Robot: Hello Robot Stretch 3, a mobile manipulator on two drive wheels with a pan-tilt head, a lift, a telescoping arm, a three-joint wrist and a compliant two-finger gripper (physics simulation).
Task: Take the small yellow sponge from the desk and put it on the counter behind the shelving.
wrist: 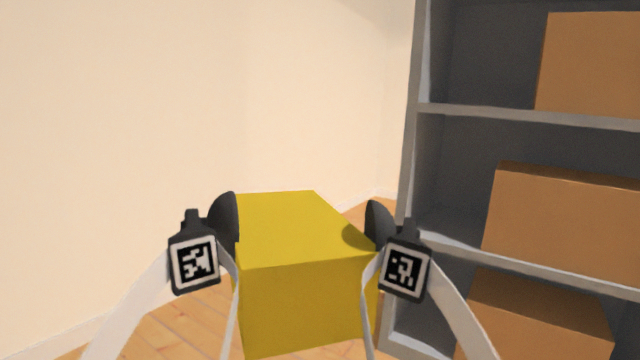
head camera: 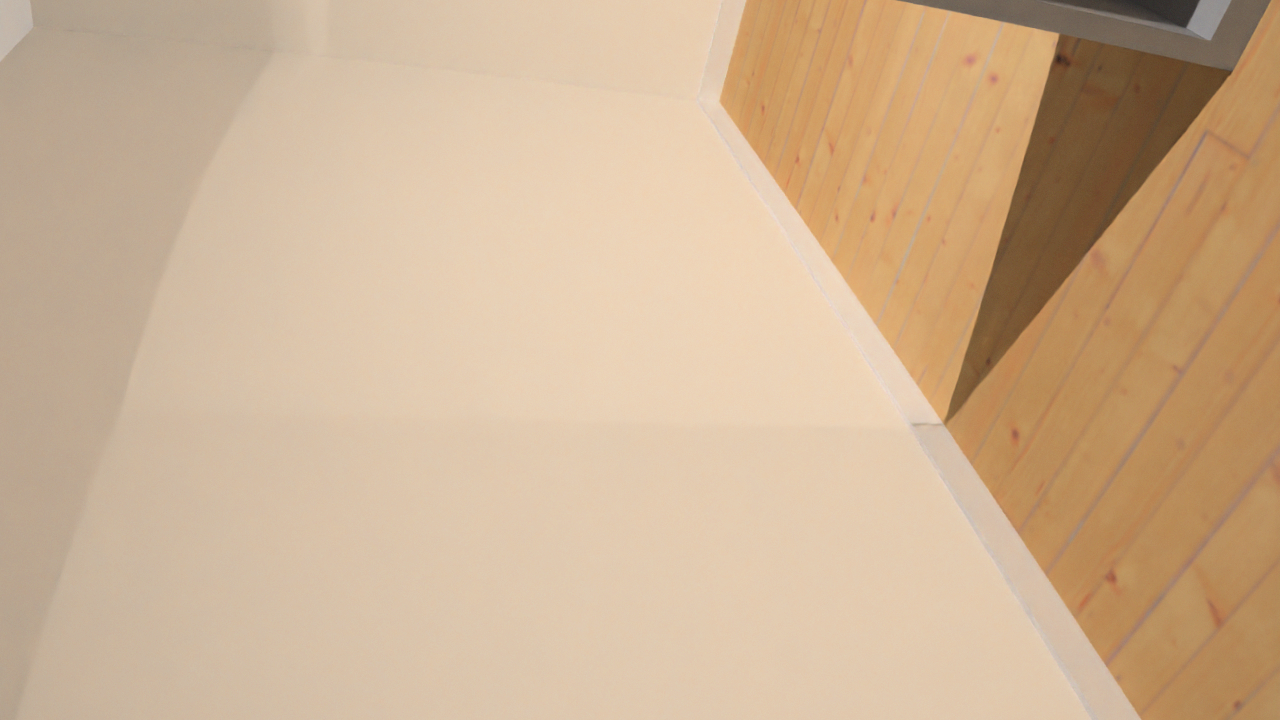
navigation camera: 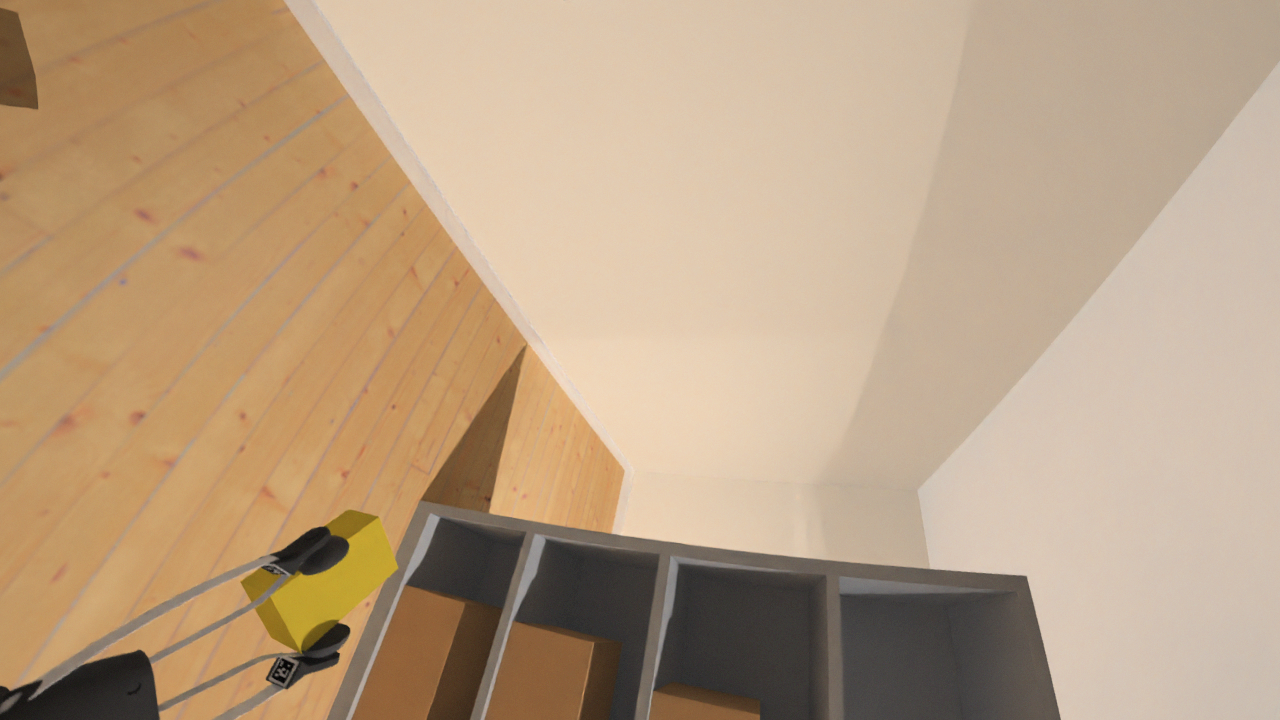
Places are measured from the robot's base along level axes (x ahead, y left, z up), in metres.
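Where they show: gripper, fingertip midpoint: (wrist: 296, 221) (navigation camera: 344, 583).
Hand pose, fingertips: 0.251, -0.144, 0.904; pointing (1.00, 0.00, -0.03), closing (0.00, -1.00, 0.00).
Each offset is from my fingertips to the centre of the thing, as dx, dy, dz. "spot": to the spot under its first point. Level surfaces: height alone.
The yellow sponge {-0.003, +0.005, -0.019} (navigation camera: 335, 577) (wrist: 300, 265) is a plain yellow block between the two dark rounded fingertips of my gripper (navigation camera: 324, 595) (wrist: 296, 221). My gripper is shut on it and holds it in the air above the wooden floor. In the navigation camera view it is at the lower left, beside the end of the grey shelving (navigation camera: 733, 553) (wrist: 408, 150). In the wrist view the shelving stands to the right of the sponge. The desk and the counter do not show in these views.
Brown boxes (navigation camera: 546, 671) (wrist: 565, 225) stand in the shelving. A cream wall (head camera: 537, 268) (navigation camera: 716, 197) (wrist: 175, 100) with a pale skirting board rises on the left in the wrist view. Wooden floor {dz -0.904} (head camera: 1163, 402) (navigation camera: 223, 313) (wrist: 175, 325) runs along it. The shelving's corner {spot: +0.882, -0.356, -0.880} (head camera: 1230, 53) shows at the head camera view's top right.
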